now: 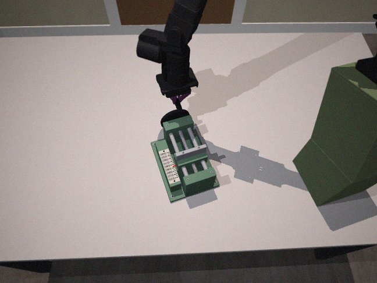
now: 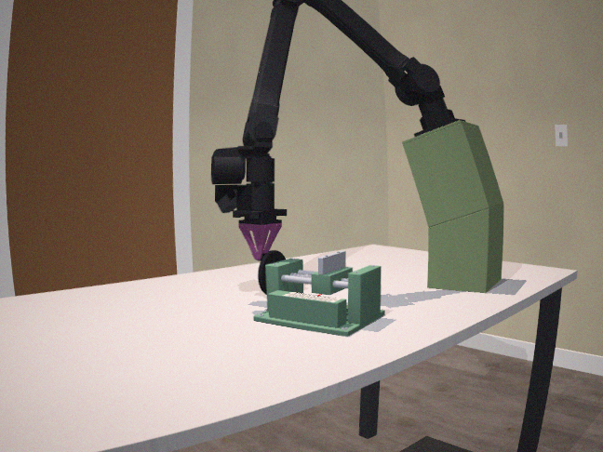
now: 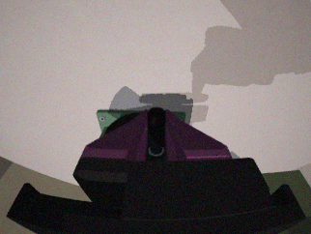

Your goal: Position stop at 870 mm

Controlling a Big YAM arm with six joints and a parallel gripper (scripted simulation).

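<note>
Now: the black handwheel 3 cm to the left of my hand and 1 cm below it. From my hand the other things lie so: grey stop carriage (18 cm to the left, 1 cm below, 1 cm ahead); black handwheel handle (1 cm to the left).
</note>
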